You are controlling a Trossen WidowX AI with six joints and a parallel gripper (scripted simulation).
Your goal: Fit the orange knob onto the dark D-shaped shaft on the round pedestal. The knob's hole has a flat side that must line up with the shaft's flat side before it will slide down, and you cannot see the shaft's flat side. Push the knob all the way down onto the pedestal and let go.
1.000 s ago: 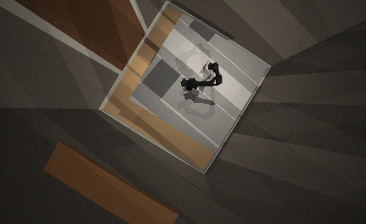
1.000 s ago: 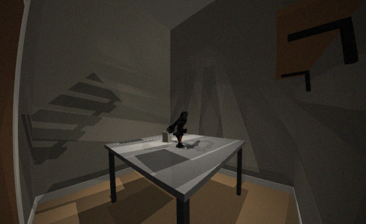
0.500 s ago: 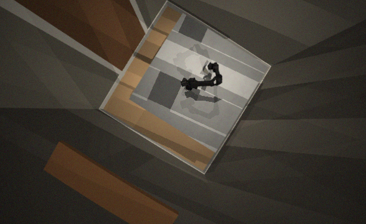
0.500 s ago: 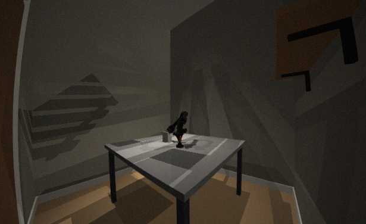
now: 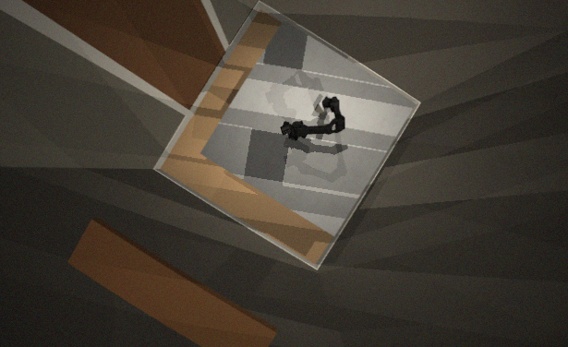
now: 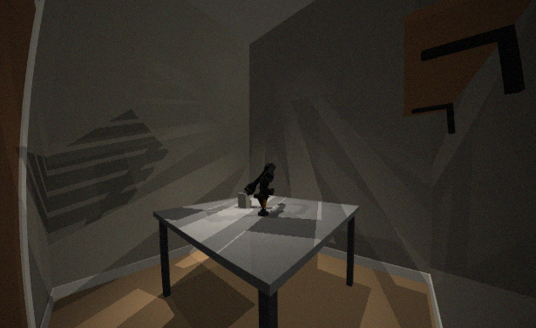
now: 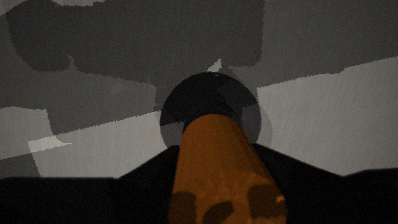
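Now: the dark round pedestal 4 cm below my gripper tip. The rest, counted from my gripper tip: orange knob: 2 cm above.
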